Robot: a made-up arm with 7 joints.
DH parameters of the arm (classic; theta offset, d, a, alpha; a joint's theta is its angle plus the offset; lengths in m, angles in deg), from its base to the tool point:
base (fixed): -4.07 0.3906 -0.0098 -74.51
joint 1: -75.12 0.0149 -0.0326 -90
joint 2: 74 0.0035 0.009 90
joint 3: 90 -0.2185 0.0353 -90
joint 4: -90 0.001 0.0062 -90
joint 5: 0 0.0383 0.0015 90
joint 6: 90 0.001 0.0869 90
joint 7: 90 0.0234 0.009 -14.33
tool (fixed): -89.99 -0.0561 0 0
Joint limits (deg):
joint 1: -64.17..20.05
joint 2: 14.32..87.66
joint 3: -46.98..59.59
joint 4: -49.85..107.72
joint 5: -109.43..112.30
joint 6: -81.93..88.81
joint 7: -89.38..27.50
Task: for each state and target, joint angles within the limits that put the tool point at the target. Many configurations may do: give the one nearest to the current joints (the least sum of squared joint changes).
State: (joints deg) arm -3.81 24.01 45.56 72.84 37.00 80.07 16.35
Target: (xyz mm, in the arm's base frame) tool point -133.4 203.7 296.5
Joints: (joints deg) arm 10.84 52.03 38.58 104.15 36.35 88.81 16.08
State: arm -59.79 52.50 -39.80 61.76 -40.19 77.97 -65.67
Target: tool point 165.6 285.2 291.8
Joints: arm -64.17 76.46 -39.95 55.63 -29.15 63.11 -63.11
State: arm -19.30 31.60 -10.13 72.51 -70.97 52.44 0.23
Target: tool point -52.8 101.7 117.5
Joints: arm -10.71 37.52 -14.12 85.83 -63.53 81.91 2.39
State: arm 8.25 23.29 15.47 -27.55 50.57 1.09 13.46
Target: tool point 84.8 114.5 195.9
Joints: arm 3.86 18.27 9.17 -29.45 50.73 -3.19 13.12
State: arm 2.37 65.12 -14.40 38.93 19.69 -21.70 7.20
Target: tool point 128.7 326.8 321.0
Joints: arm 1.07 87.66 2.04 39.86 19.12 -16.33 10.16
